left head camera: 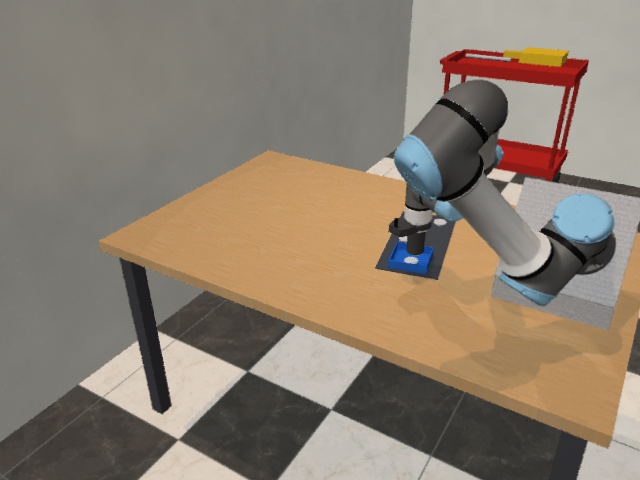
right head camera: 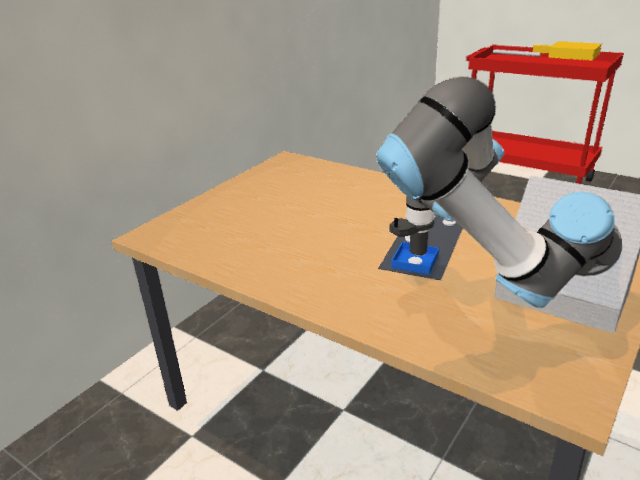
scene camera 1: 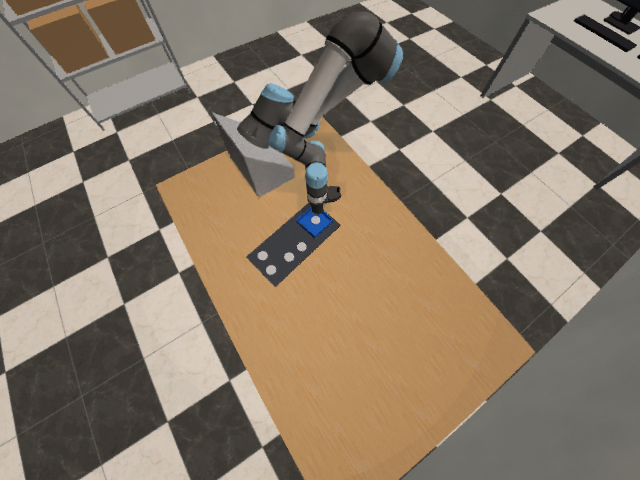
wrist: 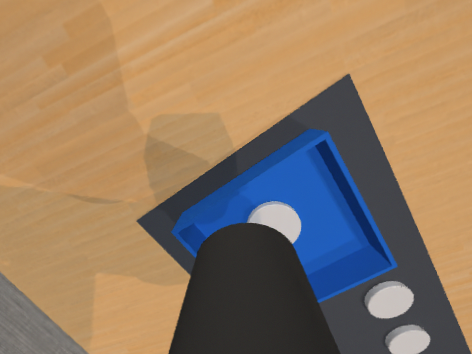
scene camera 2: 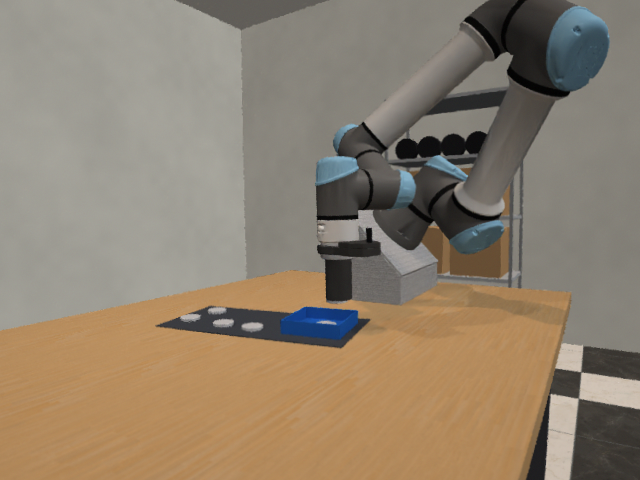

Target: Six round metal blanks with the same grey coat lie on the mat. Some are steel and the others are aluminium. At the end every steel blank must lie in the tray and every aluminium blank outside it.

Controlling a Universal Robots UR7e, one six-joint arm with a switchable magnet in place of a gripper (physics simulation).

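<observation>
My magnet (left head camera: 415, 251) (right head camera: 418, 251) (scene camera 1: 316, 210) (scene camera 2: 338, 300) (wrist: 246, 231) is upright, a little above the blue tray (scene camera 1: 307, 229) (scene camera 2: 310, 328) (wrist: 361, 200). A thin pale rim shows under its black end in scene camera 2; this looks like a held round blank, its face hidden. One grey blank (left head camera: 410, 260) (scene camera 1: 315, 220) (wrist: 275, 220) lies in the tray. Four blanks lie on the dark mat (scene camera 1: 279, 242) outside the tray: one (scene camera 1: 301, 246) (scene camera 2: 252, 326) nearest the tray, a second (scene camera 1: 288, 256) (scene camera 2: 223, 322), a third (scene camera 1: 270, 269) and a fourth (scene camera 1: 262, 255). Steel and aluminium look alike.
The mat lies on a wooden table (scene camera 1: 361, 320) (scene camera 2: 232, 403). The arm stands on a grey sloped base (scene camera 1: 268, 173) (scene camera 2: 379, 284) at the table's end. A red cart (left head camera: 516, 72) stands behind the table. A shelf unit and a white desk stand farther off.
</observation>
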